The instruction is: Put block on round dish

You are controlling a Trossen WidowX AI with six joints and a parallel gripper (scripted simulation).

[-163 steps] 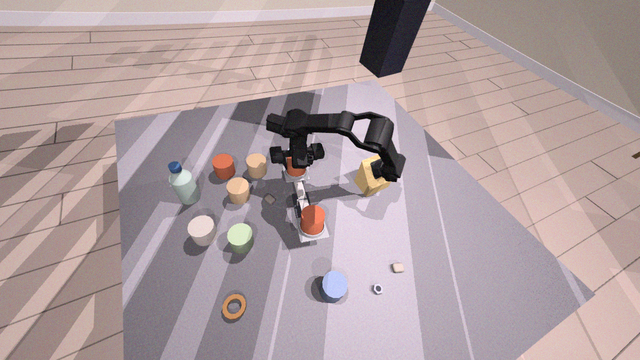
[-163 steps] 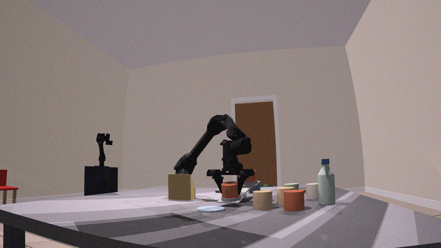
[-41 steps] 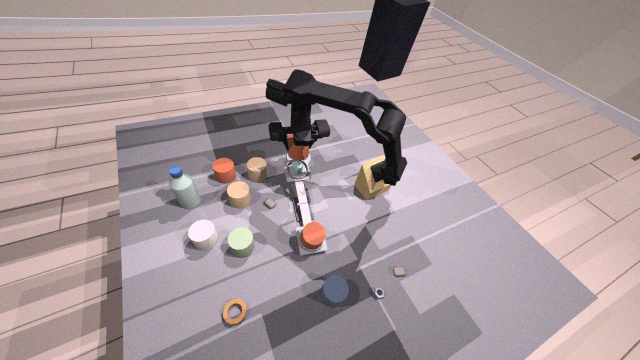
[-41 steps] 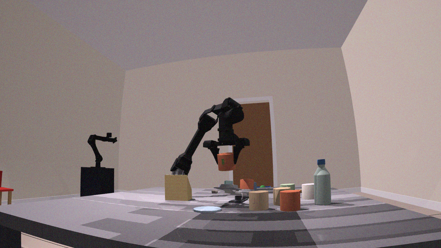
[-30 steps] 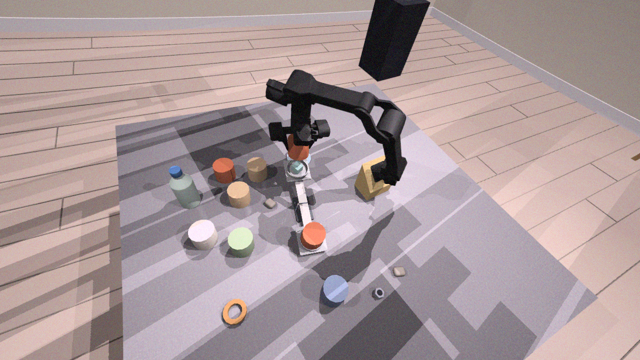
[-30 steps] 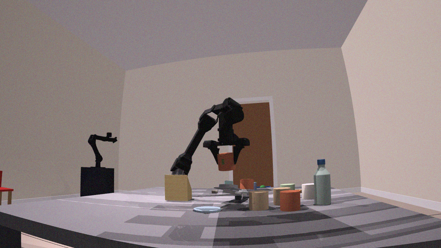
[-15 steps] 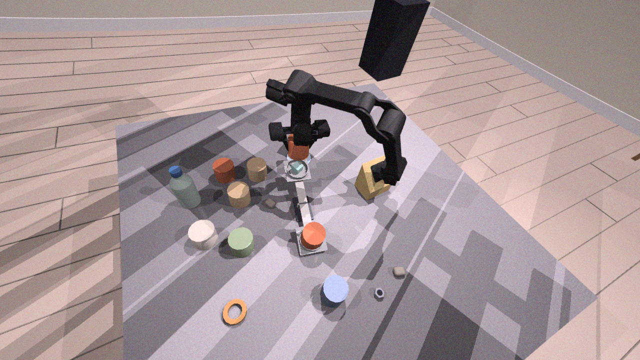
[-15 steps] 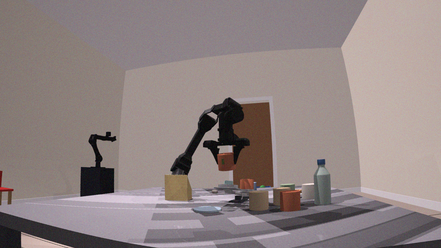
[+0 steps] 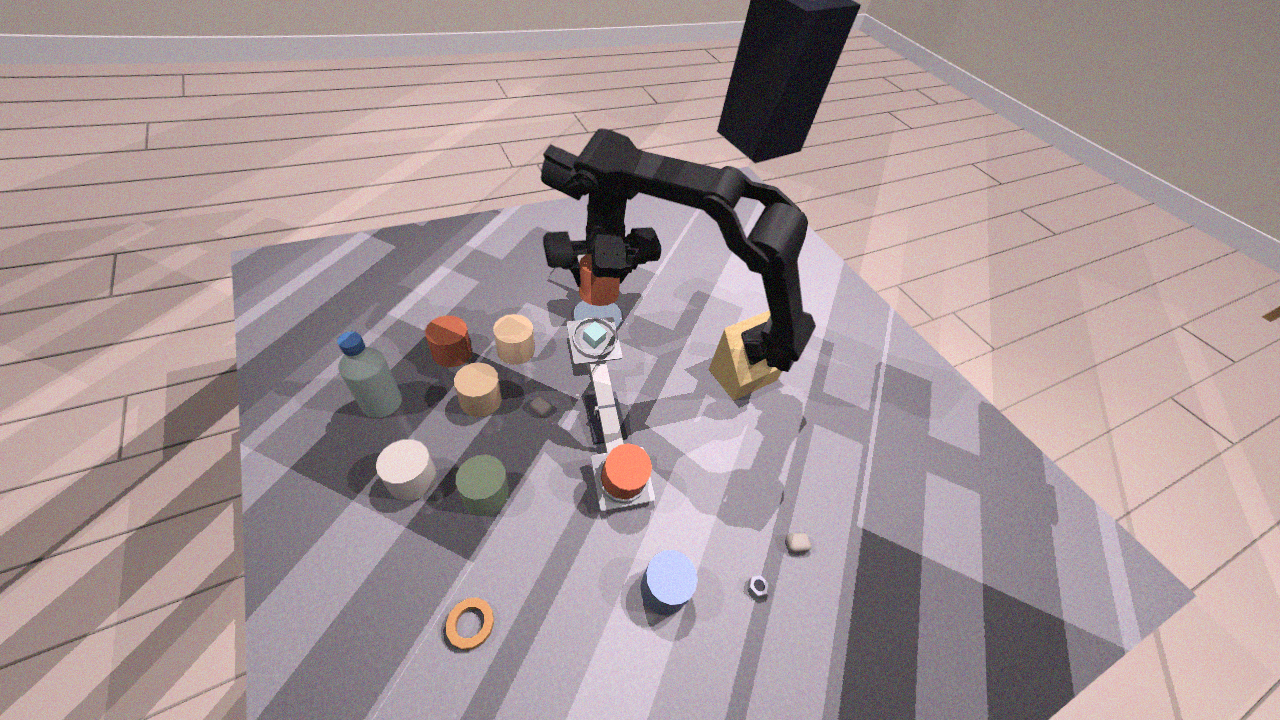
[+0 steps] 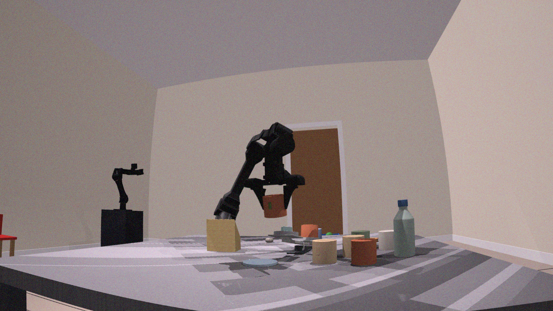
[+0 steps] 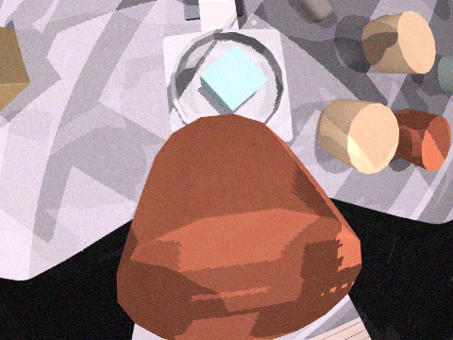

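The teal block lies 70 mm below my gripper tip, 50 mm to the left of it and 30 mm ahead of it. The rest, counted from my gripper tip: bottle (390 mm ahead, 50 mm below, 40 mm to the right); then round pale blue dish (160 mm below, 60 mm to the right, 40 mm behind); then balance (170 mm to the left, 120 mm below, 70 mm ahead).
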